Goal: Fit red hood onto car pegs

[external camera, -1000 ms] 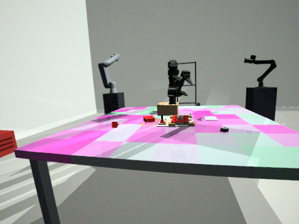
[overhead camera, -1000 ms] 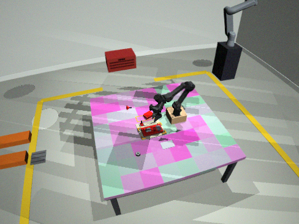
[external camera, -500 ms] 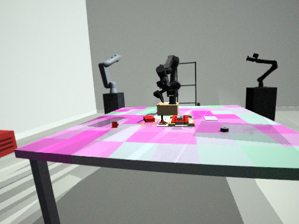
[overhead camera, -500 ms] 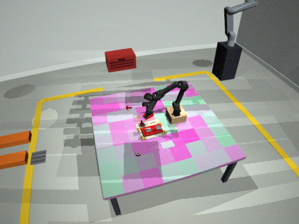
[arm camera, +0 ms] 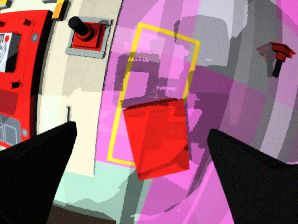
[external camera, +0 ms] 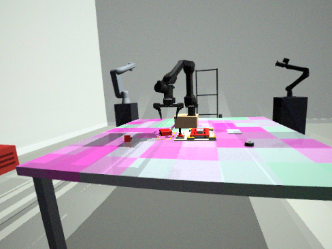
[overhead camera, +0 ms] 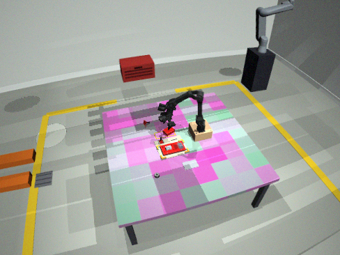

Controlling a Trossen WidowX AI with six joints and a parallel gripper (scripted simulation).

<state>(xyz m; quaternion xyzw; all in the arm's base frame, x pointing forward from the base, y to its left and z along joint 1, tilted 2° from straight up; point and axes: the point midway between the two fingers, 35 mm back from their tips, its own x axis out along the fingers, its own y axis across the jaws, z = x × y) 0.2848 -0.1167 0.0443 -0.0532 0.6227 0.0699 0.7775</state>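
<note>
The red hood is 40 mm behind my gripper tip, 30 mm to the right of it and 90 mm below it. From my gripper tip the other things lie so: white plate: 90 mm behind, 400 mm to the left, 100 mm below; dark ring: 200 mm ahead, 430 mm to the left, 90 mm below.
</note>
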